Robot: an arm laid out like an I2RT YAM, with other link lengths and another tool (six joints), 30 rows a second.
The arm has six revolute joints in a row. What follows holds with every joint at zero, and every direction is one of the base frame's. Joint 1 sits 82.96 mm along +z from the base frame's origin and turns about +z. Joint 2 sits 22.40 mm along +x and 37.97 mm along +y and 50.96 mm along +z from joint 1 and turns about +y. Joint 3 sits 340.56 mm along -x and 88.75 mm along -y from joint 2 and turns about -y. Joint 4 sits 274.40 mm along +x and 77.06 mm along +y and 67.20 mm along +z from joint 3 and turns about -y. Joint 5 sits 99.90 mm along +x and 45.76 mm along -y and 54.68 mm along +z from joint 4 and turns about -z. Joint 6 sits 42.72 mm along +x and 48.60 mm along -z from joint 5 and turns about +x. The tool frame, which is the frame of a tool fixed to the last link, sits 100.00 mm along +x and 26.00 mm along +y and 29.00 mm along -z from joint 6; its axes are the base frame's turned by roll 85.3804, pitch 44.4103 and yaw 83.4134 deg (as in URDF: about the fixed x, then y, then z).
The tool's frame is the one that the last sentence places.
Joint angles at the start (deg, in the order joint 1, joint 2, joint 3, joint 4, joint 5, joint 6):
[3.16 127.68 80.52 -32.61 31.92 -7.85]
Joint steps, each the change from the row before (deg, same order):
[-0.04 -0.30 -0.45 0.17 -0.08 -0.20]
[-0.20 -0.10 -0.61 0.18 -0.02 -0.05]
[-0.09 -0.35 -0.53 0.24 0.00 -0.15]
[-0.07 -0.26 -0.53 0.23 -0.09 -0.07]
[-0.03 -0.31 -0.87 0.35 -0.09 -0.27]
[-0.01 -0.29 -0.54 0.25 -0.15 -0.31]
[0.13 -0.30 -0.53 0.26 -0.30 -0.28]
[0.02 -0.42 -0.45 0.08 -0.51 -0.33]
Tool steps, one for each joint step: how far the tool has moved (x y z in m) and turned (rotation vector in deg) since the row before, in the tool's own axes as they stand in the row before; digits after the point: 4 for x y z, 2 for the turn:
[0.0010 -0.0016 -0.0006 -0.07 0.05 -0.15]
[0.0027 -0.0029 0.0016 0.24 0.30 -0.08]
[0.0008 -0.0021 -0.0004 0.01 -0.01 -0.04]
[0.0016 -0.0017 0.0000 -0.02 0.10 -0.03]
[0.0035 -0.0024 0.0003 0.02 0.21 -0.36]
[0.0017 -0.0014 -0.0005 -0.14 0.09 -0.29]
[0.0022 -0.0001 -0.0012 -0.34 0.12 -0.35]
[0.0015 -0.0007 -0.0018 -0.47 0.26 -0.28]

